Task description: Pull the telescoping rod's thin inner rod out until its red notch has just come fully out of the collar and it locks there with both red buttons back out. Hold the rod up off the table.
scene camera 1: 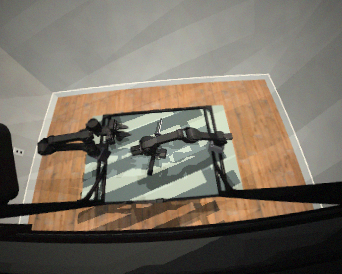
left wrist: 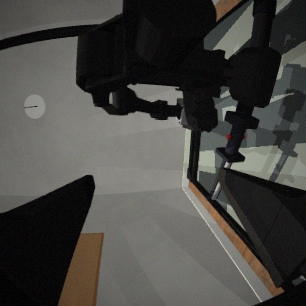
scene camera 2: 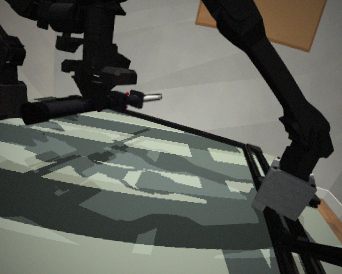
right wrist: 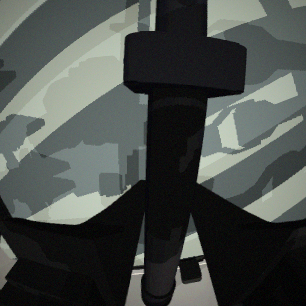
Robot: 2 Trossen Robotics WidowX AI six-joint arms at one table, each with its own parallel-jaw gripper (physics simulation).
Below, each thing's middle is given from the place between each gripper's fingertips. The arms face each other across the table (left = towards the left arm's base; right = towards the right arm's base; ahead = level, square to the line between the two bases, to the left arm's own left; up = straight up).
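Labels:
Telescoping rod [scene camera 2: 37,112]: 180 mm below my left hand, 120 mm to the right of it, 40 mm behind it.
My right gripper is 10 mm below the telescoping rod, 10 mm to the left of it and 60 mm short of it. Going by its middle, the rod is nearer to my right gripper than to my left hand.

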